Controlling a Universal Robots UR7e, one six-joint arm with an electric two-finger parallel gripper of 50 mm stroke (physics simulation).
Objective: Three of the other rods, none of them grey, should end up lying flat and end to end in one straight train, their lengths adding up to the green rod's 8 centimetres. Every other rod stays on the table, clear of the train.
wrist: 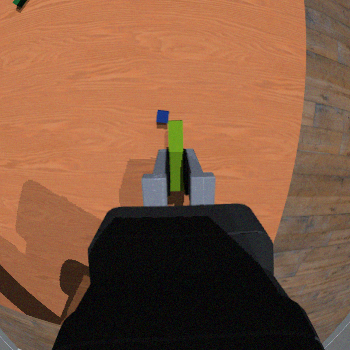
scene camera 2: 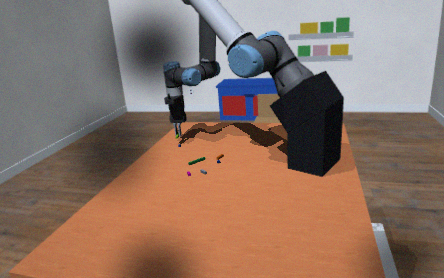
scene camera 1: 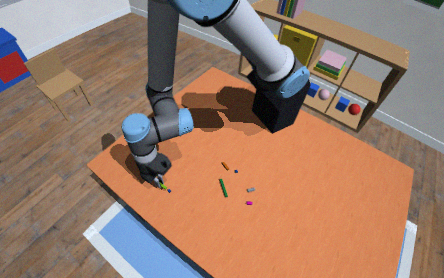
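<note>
My gripper is shut on a lime rod and holds it level, low over the table's far left part. A small blue rod lies just beyond the lime rod's free end, slightly left of its line in the wrist view; whether they touch is unclear. The long green rod lies apart. An orange rod, a second small blue rod, a grey rod and a magenta rod lie separately.
The orange table has an edge near the gripper, on the right in the wrist view. The arm's black base stands on the table. A shelf unit stands behind it on the floor.
</note>
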